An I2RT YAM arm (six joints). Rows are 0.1 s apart.
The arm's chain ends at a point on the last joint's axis. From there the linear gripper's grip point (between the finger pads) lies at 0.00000 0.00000 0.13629 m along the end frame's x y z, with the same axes.
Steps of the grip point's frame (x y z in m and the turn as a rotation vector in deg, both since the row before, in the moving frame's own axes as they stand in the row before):
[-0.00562 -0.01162 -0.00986 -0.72 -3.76 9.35]
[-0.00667 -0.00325 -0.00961 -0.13 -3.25 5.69]
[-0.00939 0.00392 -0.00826 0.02 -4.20 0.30]
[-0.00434 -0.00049 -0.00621 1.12 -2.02 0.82]
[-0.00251 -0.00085 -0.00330 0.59 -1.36 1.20]
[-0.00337 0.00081 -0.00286 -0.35 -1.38 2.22]
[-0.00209 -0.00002 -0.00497 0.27 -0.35 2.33]
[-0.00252 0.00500 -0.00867 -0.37 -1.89 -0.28]
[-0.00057 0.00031 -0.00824 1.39 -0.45 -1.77]
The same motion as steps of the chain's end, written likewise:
[0.00342 -0.01260 -0.00956 -0.72 -3.76 9.35]
[0.00106 -0.00318 -0.00939 -0.13 -3.25 5.69]
[0.00059 0.00399 -0.00789 0.02 -4.20 0.30]
[0.00044 0.00221 -0.00610 1.12 -2.02 0.82]
[0.00071 0.00059 -0.00325 0.59 -1.36 1.20]
[-0.00007 0.00004 -0.00282 -0.35 -1.38 2.22]
[-0.00127 0.00064 -0.00497 0.27 -0.35 2.33]
[0.00197 0.00411 -0.00859 -0.37 -1.89 -0.28]
[0.00055 0.00360 -0.00820 1.39 -0.45 -1.77]

